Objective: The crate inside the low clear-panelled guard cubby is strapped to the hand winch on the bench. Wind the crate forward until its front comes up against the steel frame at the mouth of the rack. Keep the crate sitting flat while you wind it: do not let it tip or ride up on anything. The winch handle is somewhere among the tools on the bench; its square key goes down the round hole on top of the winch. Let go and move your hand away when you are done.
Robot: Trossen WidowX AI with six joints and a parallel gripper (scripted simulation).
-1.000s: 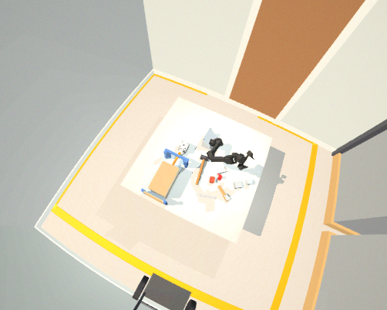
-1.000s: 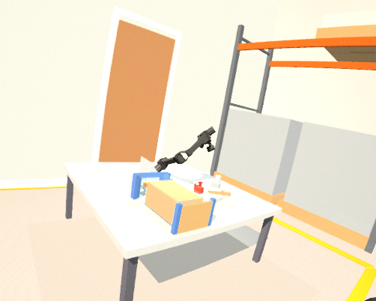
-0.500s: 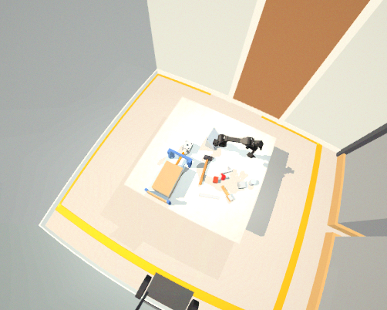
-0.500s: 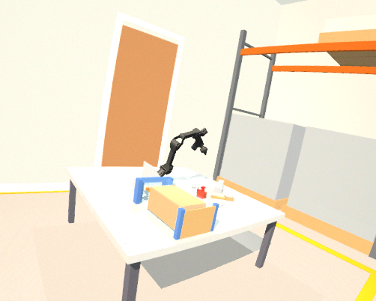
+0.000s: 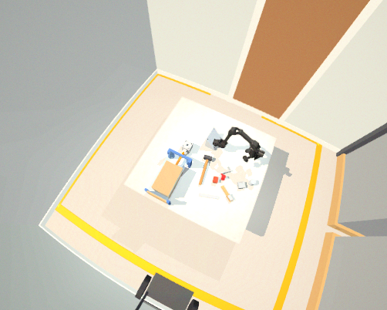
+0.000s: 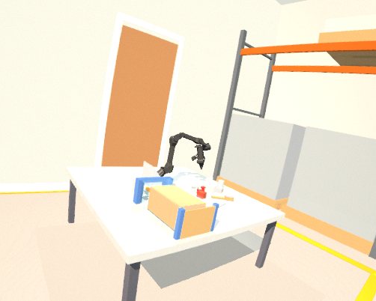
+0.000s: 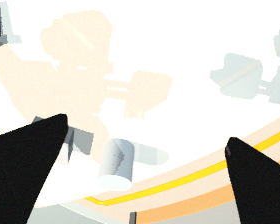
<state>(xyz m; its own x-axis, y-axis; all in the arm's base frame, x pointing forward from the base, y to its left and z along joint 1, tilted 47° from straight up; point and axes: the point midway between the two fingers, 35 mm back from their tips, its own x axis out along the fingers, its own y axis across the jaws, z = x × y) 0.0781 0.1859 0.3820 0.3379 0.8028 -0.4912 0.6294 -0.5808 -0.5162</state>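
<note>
Right now my gripper tip is 17 cm short of the winch handle, 20 cm to the left of it and 12 cm above it. From my gripper tip the other things lie so: red grip: 22 cm ahead, 21 cm to the right, 11 cm below; bar: 46 cm ahead, 27 cm to the right, 14 cm below; brush: 38 cm ahead, 10 cm to the right, 12 cm below.
</note>
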